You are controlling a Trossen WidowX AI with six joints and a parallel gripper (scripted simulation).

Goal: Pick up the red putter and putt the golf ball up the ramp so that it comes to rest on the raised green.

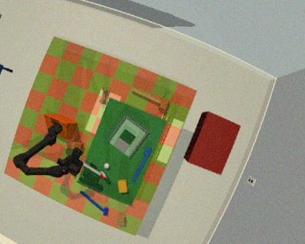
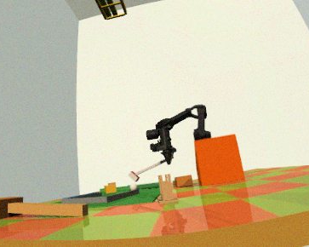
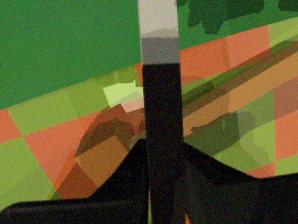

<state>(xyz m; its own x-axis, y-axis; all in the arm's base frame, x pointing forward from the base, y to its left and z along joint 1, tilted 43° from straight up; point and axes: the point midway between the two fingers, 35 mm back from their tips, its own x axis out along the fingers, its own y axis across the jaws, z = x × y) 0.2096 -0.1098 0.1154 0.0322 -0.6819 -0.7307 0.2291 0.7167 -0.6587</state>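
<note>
My gripper tip is 11 cm short of the red putter and 2 cm to the left of it. From my gripper tip the other things lie so: green course (27 cm ahead, 14 cm to the left, 12 cm below); yellow block (39 cm ahead, 9 cm to the right, 10 cm below); white golf ball (21 cm ahead, 1 cm to the left, 10 cm below).
</note>
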